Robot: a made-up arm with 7 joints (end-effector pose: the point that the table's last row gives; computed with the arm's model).
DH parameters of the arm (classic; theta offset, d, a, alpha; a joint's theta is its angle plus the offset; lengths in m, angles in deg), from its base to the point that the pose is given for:
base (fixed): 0 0 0 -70
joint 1: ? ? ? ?
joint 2: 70 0 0 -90
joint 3: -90 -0.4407 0.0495 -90
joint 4: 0 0 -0.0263 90
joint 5: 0 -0.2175 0 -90
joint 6: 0 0 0 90
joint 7: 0 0 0 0
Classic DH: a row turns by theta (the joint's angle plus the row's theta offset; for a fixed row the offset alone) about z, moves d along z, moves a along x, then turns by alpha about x.
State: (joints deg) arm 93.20 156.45 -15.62 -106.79 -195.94 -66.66 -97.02
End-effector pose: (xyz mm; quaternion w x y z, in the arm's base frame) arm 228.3 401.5 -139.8 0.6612 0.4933 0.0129 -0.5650
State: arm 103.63 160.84 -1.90 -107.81 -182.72 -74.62 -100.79
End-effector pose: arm 233.1 355.7 -220.3 0.6786 0.5122 0.0158 -0.5262
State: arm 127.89 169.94 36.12 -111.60 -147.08 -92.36 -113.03
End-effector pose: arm 194.3 199.2 -373.1 0.7636 0.4673 0.1821 -0.4066
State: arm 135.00 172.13 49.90 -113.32 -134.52 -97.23 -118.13
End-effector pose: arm 184.1 145.3 -394.8 0.7861 0.4040 0.2789 -0.3754
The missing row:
joint 1: 90 0 0 90
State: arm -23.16 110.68 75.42 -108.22 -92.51 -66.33 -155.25
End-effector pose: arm -41.3 279.9 384.6 0.4920 0.0155 -0.8551 -0.1630
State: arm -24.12 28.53 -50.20 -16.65 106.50 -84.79 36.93
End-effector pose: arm 320.0 227.7 -533.3 0.3066 -0.0265 -0.8539 0.4198
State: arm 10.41 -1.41 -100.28 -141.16 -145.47 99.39 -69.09
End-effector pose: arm -71.2 -213.5 -273.4 0.5472 0.7472 -0.2577 -0.2754
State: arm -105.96 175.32 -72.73 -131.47 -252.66 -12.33 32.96
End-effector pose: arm -207.0 307.5 124.5 0.3577 -0.0889 -0.9238 0.1031
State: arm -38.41 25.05 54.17 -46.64 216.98 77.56 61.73
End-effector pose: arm 455.5 329.7 -301.3 0.3344 0.8799 -0.1896 0.2792
